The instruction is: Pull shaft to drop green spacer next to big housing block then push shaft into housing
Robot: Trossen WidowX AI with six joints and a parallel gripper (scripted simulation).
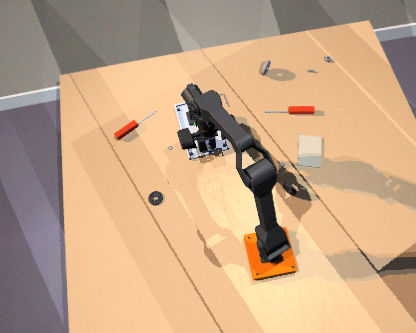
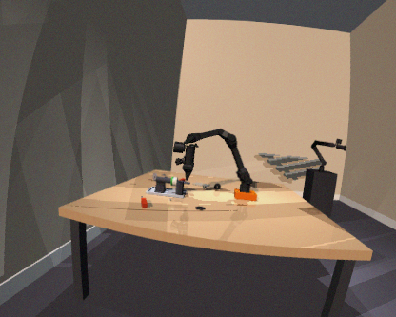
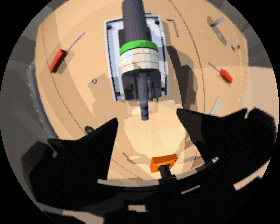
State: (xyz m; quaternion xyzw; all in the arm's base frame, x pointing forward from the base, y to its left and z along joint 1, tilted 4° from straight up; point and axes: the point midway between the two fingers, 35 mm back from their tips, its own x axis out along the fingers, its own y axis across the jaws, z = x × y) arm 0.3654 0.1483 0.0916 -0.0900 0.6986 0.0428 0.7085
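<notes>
The dark shaft is 6 cm ahead of my gripper tip, 2 cm below it and 1 cm to the left of it. Round my gripper tip: green spacer (9 cm ahead, 3 cm below, 2 cm to the left); small screw (24 cm to the right, 10 cm below, 8 cm behind); pale card (35 cm to the right, 10 cm below, 3 cm behind).
</notes>
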